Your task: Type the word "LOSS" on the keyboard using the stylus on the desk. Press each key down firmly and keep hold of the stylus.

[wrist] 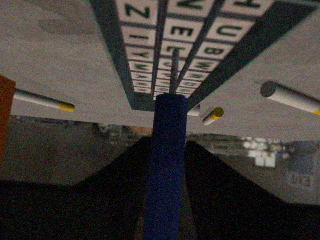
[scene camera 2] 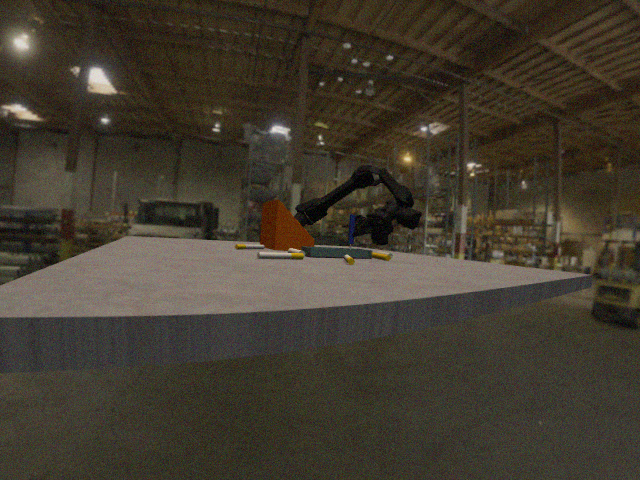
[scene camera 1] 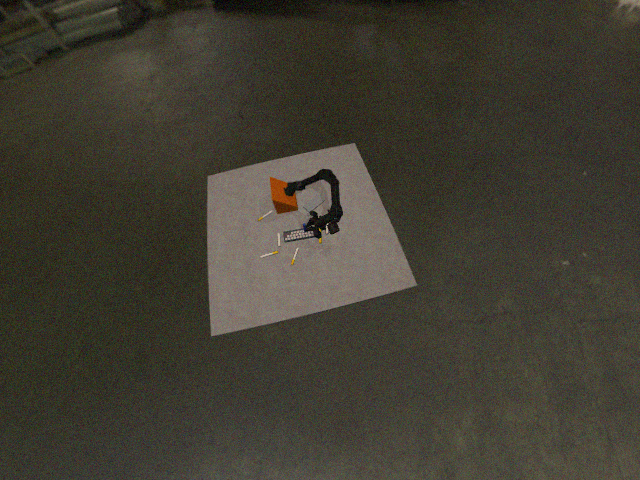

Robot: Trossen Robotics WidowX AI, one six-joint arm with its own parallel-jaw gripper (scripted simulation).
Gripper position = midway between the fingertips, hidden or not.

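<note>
You'd see my gripper (scene camera 2: 351,235) in that scene view, and then there's the wrist view, where the gripper (wrist: 167,146) shows too.
</note>
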